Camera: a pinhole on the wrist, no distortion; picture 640 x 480 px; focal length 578.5 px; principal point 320.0 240.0 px. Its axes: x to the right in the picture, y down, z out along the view. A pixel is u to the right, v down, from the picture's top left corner.
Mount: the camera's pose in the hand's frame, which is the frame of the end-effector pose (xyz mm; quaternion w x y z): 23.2 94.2 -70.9 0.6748 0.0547 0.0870 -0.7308
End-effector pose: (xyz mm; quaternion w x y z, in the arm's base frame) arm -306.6 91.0 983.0 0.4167 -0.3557 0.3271 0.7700
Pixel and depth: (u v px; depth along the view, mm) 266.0 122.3 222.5
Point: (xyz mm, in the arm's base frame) -408.0 176.8 1089.6
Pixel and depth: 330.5 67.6 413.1
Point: -377.3 321.6 1235.5
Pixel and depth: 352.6 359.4 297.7
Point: -414.8 294.8 1022.6
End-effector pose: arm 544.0 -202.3 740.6 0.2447 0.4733 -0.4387 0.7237
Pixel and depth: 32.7 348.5 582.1
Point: 532.4 -814.5 891.1
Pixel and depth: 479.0 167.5 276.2
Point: 660.1 -347.0 778.5
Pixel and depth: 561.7 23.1 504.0
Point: 951.5 -432.6 738.9
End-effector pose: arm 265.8 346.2 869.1 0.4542 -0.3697 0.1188 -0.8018
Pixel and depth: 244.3 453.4 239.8
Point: 388.0 230.7 1007.3
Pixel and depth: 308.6 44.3 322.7
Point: 493.3 417.9 986.8
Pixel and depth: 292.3 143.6 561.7
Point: 632.6 447.3 1180.5
